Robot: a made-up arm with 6 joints.
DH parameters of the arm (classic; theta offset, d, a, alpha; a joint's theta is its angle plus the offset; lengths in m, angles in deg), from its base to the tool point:
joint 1: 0 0.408 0 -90
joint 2: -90 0 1.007 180
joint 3: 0 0 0 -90
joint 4: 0 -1.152 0 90
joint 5: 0 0.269 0 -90
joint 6: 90 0 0 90
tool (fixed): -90 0 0 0
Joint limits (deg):
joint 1: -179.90..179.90
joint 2: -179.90..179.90
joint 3: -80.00..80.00
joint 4: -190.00..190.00
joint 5: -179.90..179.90
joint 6: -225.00..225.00
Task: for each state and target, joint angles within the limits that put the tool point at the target. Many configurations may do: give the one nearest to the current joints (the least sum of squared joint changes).
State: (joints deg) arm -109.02 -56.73 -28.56 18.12 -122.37 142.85
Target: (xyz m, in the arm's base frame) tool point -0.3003 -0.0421 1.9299
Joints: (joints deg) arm -115.05 -42.80 -4.50 19.08 -122.37 142.85
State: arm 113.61 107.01 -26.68 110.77 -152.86 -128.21
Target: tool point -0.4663 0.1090 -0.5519
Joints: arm 145.92 86.04 -42.61 129.48 -152.86 -128.21
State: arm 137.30 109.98 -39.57 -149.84 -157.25 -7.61
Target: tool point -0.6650 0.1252 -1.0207
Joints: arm 147.21 108.58 6.38 -161.32 -157.25 -7.61
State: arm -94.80 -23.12 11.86 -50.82 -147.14 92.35
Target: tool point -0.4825 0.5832 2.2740
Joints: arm -66.83 -45.76 52.51 -37.23 -147.14 92.35
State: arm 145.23 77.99 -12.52 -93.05 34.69 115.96
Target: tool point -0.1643 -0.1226 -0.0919
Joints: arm 167.10 69.98 -53.18 -125.50 34.69 115.96
